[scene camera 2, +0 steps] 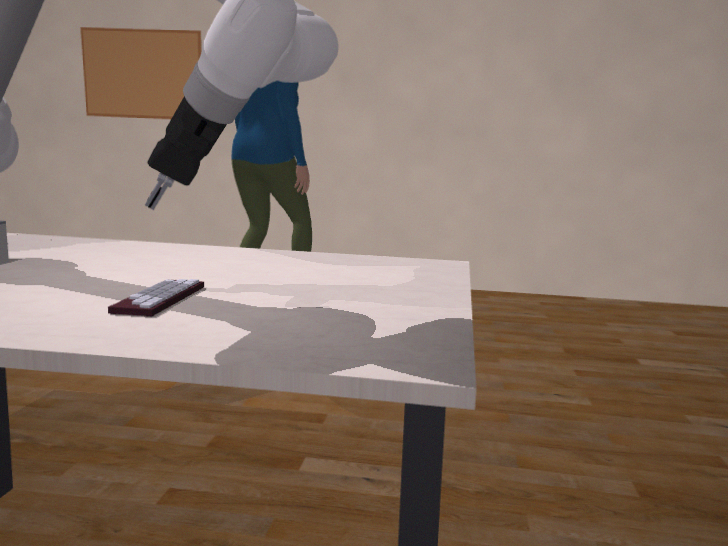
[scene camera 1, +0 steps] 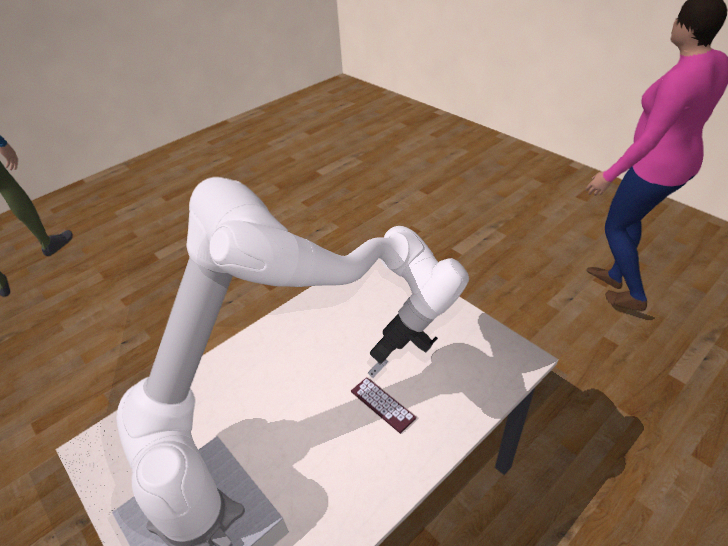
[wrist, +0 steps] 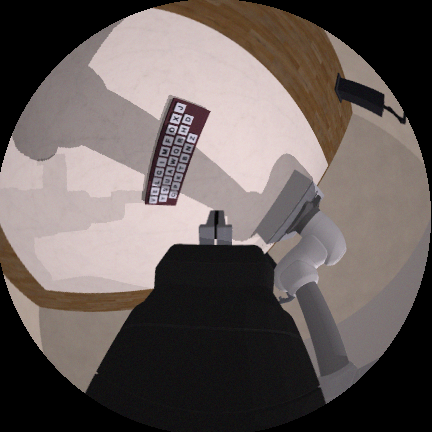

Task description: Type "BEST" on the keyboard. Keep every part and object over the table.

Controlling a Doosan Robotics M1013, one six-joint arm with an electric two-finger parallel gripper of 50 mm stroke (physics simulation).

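Frame: origin at the arm's base, x left, y ahead, z down, level; metres.
Where they show: gripper, fingertip midpoint: point(scene camera 2: 150, 204) point(scene camera 1: 370, 374) point(wrist: 216, 218); arm's base at its link origin: point(scene camera 1: 196, 518) point(wrist: 302, 215).
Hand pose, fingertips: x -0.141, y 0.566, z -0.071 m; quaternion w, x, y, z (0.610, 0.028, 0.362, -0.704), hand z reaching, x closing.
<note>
Each offset is from my fingertips to the centre of the thing. Level surfaces: height alone.
The dark red keyboard {dy +0.019, dx -0.023, dz +0.154 m} point(scene camera 1: 383, 405) point(scene camera 2: 157, 295) point(wrist: 175, 155) with white letter keys lies flat on the table {dz +0.162 m} point(scene camera 1: 282, 352) point(scene camera 2: 147, 346) point(wrist: 225, 75). In the wrist view, the B key {dy -0.002, dx -0.025, dz +0.147 m} point(wrist: 185, 158) and T key {dy +0.001, dx -0.005, dz +0.147 m} point(wrist: 182, 167) are in the row nearest the gripper, the small E key {dy +0.051, dx +0.044, dz +0.147 m} point(wrist: 155, 191) is near the V end of the far row, and the S key {dy +0.030, dx +0.042, dz +0.147 m} point(wrist: 165, 189) is in the middle row. My gripper point(scene camera 1: 372, 374) point(scene camera 2: 151, 206) point(wrist: 216, 218) is shut and empty, tilted, well above the table and clear of the keyboard. No key is hidden in the wrist view.
The arm's grey base plate point(scene camera 1: 258, 493) point(wrist: 285, 205) is at one end of the table. A person in a pink top point(scene camera 1: 676, 123) stands on the floor beyond the table. Another person in a blue top point(scene camera 2: 267, 126) stands behind the table. A brown board point(scene camera 2: 141, 73) hangs on the wall.
</note>
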